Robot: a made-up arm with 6 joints.
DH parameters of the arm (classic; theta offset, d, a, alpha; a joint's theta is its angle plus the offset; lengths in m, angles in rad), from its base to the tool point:
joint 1: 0 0.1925 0 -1.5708
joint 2: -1.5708 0 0.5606 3.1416
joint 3: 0 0 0 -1.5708
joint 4: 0 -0.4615 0 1.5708
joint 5: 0 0.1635 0 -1.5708
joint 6: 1.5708 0 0 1.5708
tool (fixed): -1.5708 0 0 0
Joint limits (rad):
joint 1: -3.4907..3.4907
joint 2: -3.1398..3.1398
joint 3: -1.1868..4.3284
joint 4: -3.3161..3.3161
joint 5: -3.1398..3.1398
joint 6: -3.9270..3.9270
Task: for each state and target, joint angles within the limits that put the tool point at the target. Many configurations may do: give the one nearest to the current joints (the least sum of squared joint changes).
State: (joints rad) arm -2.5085 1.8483 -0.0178 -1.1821 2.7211 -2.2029
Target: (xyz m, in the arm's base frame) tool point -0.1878 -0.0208 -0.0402
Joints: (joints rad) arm -2.6462 1.4533 -0.7157 -1.1218 2.7211 -2.2029
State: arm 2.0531 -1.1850 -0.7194 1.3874 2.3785 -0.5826
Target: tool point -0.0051 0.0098 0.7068
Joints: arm 2.0655 -0.9206 -0.8957 1.5698 2.3785 -0.5826
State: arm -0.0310 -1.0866 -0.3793 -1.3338 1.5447 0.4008
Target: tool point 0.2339 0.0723 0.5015
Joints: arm 0.3074 -0.3536 -0.4721 -1.5593 1.5447 0.4008
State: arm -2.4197 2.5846 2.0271 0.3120 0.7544 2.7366
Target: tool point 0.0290 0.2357 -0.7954
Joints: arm -2.4526 3.1378 1.1766 0.0087 0.7544 2.7366
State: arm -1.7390 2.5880 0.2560 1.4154 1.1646 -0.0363
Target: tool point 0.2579 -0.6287 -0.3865
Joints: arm -1.1760 1.7624 0.1182 1.5480 1.1646 -0.0363
